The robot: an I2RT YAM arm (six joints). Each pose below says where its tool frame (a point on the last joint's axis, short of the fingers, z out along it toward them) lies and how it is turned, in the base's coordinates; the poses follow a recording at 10 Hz.
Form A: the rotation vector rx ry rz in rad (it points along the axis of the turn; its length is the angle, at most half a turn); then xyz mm.
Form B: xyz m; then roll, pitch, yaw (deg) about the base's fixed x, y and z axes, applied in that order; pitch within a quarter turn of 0, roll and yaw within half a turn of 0. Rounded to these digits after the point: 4 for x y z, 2 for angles.
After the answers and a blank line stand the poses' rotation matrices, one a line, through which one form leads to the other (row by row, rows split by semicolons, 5 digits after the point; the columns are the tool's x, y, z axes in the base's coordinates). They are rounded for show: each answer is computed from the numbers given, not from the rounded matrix.
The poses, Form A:
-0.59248, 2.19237, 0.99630, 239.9, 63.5, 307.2
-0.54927, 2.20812, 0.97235, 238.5, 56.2, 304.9
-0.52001, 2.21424, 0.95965, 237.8, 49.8, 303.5
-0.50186, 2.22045, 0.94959, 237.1, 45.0, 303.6
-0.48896, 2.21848, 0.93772, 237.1, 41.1, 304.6
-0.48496, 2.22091, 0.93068, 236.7, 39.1, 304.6
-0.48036, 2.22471, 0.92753, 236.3, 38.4, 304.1
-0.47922, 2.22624, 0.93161, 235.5, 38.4, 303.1
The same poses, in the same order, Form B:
0.2399, 0.0635, 0.3072, 135.68, 45.63, -169.20
0.2385, 0.0562, 0.3049, 136.21, 45.06, -170.99
0.2378, 0.0498, 0.3035, 136.29, 44.83, -172.35
0.2371, 0.0450, 0.3036, 136.52, 44.59, -173.10
0.2371, 0.0411, 0.3046, 136.77, 44.84, -173.71
0.2367, 0.0391, 0.3046, 137.10, 44.82, -173.77
0.2363, 0.0384, 0.3041, 137.24, 44.65, -173.90
0.2355, 0.0384, 0.3031, 137.05, 44.49, -173.99

-0.68687 -0.62468 0.37146; -0.13100 0.60915 0.78216; -0.71487 0.48858 -0.50025
-0.69762 -0.59683 0.39639; -0.11056 0.63630 0.76348; -0.70789 0.48879 -0.50988
-0.70292 -0.57898 0.41314; -0.09439 0.65164 0.75263; -0.70498 0.49004 -0.51270
-0.70698 -0.56674 0.42307; -0.08557 0.66236 0.74428; -0.70204 0.48999 -0.51677
-0.70483 -0.55988 0.43561; -0.07771 0.67132 0.73709; -0.70511 0.48567 -0.51667
-0.70512 -0.55649 0.43945; -0.07694 0.67614 0.73275; -0.70490 0.48286 -0.51958
-0.70732 -0.55249 0.44096; -0.07562 0.67936 0.72990; -0.70284 0.48293 -0.52231
-0.70943 -0.55157 0.43873; -0.07471 0.67786 0.73139; -0.70080 0.48610 -0.52210

